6 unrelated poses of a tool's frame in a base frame.
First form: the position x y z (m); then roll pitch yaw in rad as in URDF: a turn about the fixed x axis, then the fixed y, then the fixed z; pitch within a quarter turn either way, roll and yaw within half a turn.
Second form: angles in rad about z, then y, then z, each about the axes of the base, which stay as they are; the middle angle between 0 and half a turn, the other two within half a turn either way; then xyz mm. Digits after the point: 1 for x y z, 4 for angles.
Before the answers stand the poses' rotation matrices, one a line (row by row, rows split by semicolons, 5 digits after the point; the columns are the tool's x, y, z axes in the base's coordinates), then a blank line. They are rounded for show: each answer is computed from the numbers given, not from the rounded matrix.
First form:
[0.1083, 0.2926, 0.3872, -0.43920, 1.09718, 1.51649]
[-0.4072, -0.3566, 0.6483, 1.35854, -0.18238, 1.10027]
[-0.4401, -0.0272, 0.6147, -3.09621, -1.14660, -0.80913]
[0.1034, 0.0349, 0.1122, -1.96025, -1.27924, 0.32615]
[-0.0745, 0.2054, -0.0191, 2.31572, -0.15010, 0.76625]
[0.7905, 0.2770, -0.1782, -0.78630, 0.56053, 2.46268]
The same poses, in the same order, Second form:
0.02476 -0.92430 -0.38087; 0.45544 -0.32872 0.82736; -0.88992 -0.19394 0.41282
0.44584 -0.26815 0.85400; 0.87655 -0.06253 -0.47724; 0.18137 0.96135 0.20717
0.28405 -0.69441 0.66115; -0.29786 -0.71934 -0.62756; 0.91137 -0.01867 -0.41116
0.27229 0.96101 0.04808; 0.09210 -0.07577 0.99286; 0.95780 -0.26592 -0.10914
0.71241 0.39089 0.58282; 0.68564 -0.56468 -0.45938; 0.14954 0.72687 -0.67029
-0.65916 -0.15080 -0.73673; 0.53185 -0.78609 -0.31496; -0.53164 -0.59944 0.59836

[-0.2146, 1.1452, 2.0022, 108.3, 292.6, 387.2]
[1.7573, 1.3621, -0.5096, -407.2, -356.6, 648.3]
[-3.1211, 1.9945, -0.7593, -440.1, -27.2, 614.7]
[-2.8708, 1.6802, 1.5224, 103.4, 34.9, 112.2]
[1.7737, 2.3054, -0.6675, -74.5, 205.4, -19.1]
[-0.8453, 0.9293, -2.7376, 790.5, 277.0, -178.2]

